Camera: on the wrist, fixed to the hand. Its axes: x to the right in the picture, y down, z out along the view.
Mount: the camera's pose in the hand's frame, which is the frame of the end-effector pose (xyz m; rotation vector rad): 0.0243 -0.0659 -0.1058 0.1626 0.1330 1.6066
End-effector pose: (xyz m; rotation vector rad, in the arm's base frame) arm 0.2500 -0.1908 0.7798 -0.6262 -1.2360 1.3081
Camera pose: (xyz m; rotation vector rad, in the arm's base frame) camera 0.3661 -0.1536 0.8154 -1.6933 -0.2955 2.5129
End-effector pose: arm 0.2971 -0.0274 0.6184 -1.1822 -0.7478 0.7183
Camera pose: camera 0.4040 -0.0789 0.6635 -1.5198 0.5686 1.9067
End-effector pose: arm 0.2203 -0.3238 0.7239 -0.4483 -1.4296 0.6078
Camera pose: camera 0.3340 -0.3518 0.7731 -1.4713 -0.6162 1.8749
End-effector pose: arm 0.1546 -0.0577 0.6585 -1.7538 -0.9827 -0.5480
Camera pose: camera 0.1228 -0.1356 0.7537 -1.7315 0.5935 0.4480
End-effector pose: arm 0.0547 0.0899 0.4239 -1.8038 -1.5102 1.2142
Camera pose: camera 0.1115 0.1485 0.5212 2.5920 -0.4215 -1.4540
